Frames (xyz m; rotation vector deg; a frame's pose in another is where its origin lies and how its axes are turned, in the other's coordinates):
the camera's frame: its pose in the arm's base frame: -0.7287 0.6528 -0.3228 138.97 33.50 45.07
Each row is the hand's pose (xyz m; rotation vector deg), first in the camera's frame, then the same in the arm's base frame.
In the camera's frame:
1: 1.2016 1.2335 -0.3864 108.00 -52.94 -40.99
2: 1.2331 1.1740 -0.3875 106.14 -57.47 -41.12
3: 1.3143 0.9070 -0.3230 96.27 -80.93 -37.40
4: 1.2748 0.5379 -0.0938 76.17 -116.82 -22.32
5: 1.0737 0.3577 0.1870 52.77 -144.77 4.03
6: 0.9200 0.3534 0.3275 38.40 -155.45 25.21
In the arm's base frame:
1: 0.2047 0.4777 1.1647 -93.10 -69.36 64.29
2: 0.2133 0.5409 1.1432 -94.24 -68.13 68.66
3: 0.2511 0.7687 0.9737 -99.21 -56.38 90.70
4: 0.2798 0.9545 0.5800 -102.23 -24.61 123.06
5: 0.2664 0.8901 0.1961 -97.39 20.13 143.04
6: 0.2407 0.7631 0.0330 -90.97 50.48 145.59

